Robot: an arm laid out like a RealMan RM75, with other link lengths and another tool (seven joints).
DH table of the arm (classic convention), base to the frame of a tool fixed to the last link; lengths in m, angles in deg. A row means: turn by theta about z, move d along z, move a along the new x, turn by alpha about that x. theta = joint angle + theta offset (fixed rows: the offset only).
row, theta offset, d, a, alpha
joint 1, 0.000, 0.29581, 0.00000, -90.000
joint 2, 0.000, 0.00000, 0.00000, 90.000
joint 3, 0.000, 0.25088, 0.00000, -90.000
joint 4, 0.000, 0.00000, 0.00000, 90.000
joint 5, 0.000, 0.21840, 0.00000, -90.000
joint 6, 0.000, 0.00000, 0.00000, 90.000
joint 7, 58.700, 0.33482, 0.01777, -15.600
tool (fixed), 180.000, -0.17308, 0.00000, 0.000
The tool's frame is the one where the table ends.
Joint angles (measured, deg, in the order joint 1, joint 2, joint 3, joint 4, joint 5, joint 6, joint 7), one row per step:
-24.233 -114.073 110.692 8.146 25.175 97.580 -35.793
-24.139 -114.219 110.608 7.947 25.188 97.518 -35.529
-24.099 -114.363 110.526 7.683 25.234 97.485 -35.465
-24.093 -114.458 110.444 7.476 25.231 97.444 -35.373
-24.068 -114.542 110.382 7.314 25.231 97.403 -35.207
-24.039 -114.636 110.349 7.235 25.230 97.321 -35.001
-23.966 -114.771 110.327 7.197 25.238 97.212 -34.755
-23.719 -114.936 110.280 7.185 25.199 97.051 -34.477
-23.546 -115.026 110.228 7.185 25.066 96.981 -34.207
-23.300 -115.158 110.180 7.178 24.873 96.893 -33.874
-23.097 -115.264 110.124 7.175 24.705 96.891 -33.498
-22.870 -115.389 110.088 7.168 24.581 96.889 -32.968
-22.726 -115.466 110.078 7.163 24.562 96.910 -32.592
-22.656 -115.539 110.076 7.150 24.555 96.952 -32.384
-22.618 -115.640 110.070 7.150 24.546 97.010 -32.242
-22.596 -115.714 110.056 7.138 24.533 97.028 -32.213
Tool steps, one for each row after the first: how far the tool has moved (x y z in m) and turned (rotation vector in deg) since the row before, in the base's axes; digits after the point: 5 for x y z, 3 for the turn. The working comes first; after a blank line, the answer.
Tool pose at each row, in the base's axes (x y z in m, rotation vector in deg; the steps are taken from these numbers as rounded here):
-0.22144 0.27363 0.04717 60.175 132.005 40.857
-0.22211 0.27292 0.04631 60.090 132.189 41.098
-0.22280 0.27240 0.04541 59.810 132.404 41.152
-0.22331 0.27223 0.04491 59.653 132.569 41.283
-0.22374 0.27192 0.04443 59.607 132.705 41.439
-0.22387 0.27163 0.04378 59.656 132.795 41.591
-0.22389 0.27111 0.04283 59.704 132.873 41.754
-0.22461 0.27007 0.04180 59.556 133.061 42.096
-0.22511 0.26950 0.04158 59.521 133.127 42.539
-0.22583 0.26864 0.04121 59.412 133.224 43.109
-0.22629 0.26778 0.04110 59.451 133.213 43.666
-0.22671 0.26655 0.04073 59.650 133.204 44.232
-0.22691 0.26557 0.04037 59.859 133.184 44.519
-0.22685 0.26494 0.04004 59.966 133.124 44.659
-0.22647 0.26443 0.03962 60.022 132.998 44.754
-0.22628 0.26421 0.03931 59.962 132.946 44.801

-0.00067 -0.00071 -0.00086 0.162 0.087 0.193
-0.00069 -0.00052 -0.00090 -0.030 0.036 0.266
-0.00051 -0.00017 -0.00050 0.059 0.048 0.195
-0.00043 -0.00031 -0.00048 0.109 0.075 0.127
-0.00013 -0.00029 -0.00065 0.131 0.084 0.054
-0.00002 -0.00052 -0.00095 0.138 0.073 0.051
-0.00072 -0.00104 -0.00103 0.214 0.054 0.252
-0.00050 -0.00057 -0.00022 0.310 0.002 0.158
-0.00072 -0.00086 -0.00037 0.381 -0.017 0.243
-0.00046 -0.00086 -0.00011 0.408 -0.030 0.109
-0.00042 -0.00123 -0.00037 0.463 0.051 0.028
-0.00020 -0.00098 -0.00036 0.266 0.067 -0.050
0.00006 -0.00063 -0.00033 0.127 -0.005 -0.051
0.00038 -0.00051 -0.00042 0.075 -0.080 -0.068
0.00019 -0.00022 -0.00031 0.012 -0.074 0.017

